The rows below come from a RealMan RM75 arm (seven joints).
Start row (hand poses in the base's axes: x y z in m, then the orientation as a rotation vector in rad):
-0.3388, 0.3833, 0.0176, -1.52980, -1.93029, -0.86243
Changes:
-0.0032, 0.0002, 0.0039, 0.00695, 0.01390, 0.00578
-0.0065, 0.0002, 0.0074, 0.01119, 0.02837, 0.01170
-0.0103, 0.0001, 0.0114, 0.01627, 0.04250, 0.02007
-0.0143, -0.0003, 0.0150, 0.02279, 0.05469, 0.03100
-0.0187, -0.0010, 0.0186, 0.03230, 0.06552, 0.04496
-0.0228, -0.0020, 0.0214, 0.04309, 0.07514, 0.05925
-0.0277, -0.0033, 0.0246, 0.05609, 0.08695, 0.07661
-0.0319, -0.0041, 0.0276, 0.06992, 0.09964, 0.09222
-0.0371, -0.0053, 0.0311, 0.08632, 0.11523, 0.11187
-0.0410, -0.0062, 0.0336, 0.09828, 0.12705, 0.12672
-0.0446, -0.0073, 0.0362, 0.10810, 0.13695, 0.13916
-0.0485, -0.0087, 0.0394, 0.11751, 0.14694, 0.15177
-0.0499, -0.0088, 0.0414, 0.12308, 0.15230, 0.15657
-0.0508, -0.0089, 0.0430, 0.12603, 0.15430, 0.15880
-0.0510, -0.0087, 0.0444, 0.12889, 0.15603, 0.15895
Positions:
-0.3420, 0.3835, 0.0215, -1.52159, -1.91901, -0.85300
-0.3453, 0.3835, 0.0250, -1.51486, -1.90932, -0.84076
-0.3491, 0.3834, 0.0290, -1.50492, -1.90071, -0.82854
-0.3531, 0.3830, 0.0326, -1.49112, -1.89394, -0.81826
-0.3575, 0.3823, 0.0362, -1.47219, -1.88775, -0.81044
-0.3616, 0.3813, 0.0390, -1.45207, -1.88161, -0.80462
-0.3665, 0.3800, 0.0422, -1.42779, -1.87401, -0.79733
-0.3707, 0.3792, 0.0452, -1.40512, -1.86410, -0.79065
-0.3759, 0.3780, 0.0487, -1.37720, -1.85244, -0.78173
-0.3798, 0.3771, 0.0512, -1.35642, -1.84379, -0.77460
-0.3834, 0.3760, 0.0538, -1.33918, -1.83661, -0.76845
-0.3873, 0.3746, 0.0570, -1.32203, -1.82968, -0.76183
-0.3887, 0.3745, 0.0590, -1.31464, -1.82454, -0.75951
-0.3896, 0.3744, 0.0606, -1.31095, -1.82224, -0.75915
-0.3898, 0.3746, 0.0620, -1.30946, -1.81911, -0.75982

